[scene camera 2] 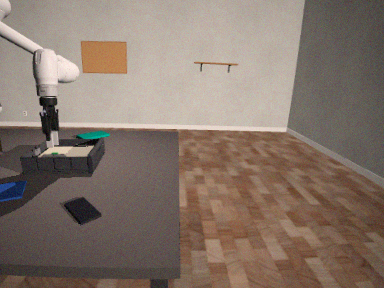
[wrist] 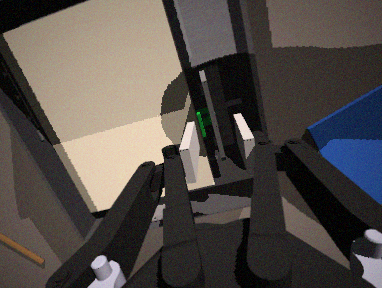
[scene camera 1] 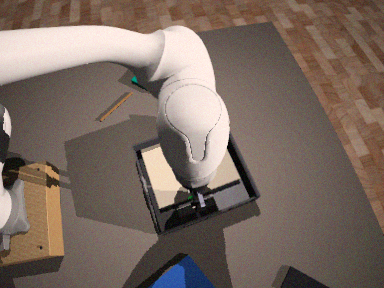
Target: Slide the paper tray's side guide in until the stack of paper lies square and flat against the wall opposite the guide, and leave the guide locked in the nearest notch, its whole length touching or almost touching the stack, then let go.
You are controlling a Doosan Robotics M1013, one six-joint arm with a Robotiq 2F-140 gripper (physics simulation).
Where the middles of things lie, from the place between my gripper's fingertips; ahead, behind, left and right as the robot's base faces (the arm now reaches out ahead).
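Counted from my hand: dark paper tray (scene camera 1: pixel 226 198), 70 mm below, 30 mm ahead, 90 mm to the left; cream paper stack (scene camera 1: pixel 168 191), 90 mm below, 30 mm ahead, 130 mm to the left.
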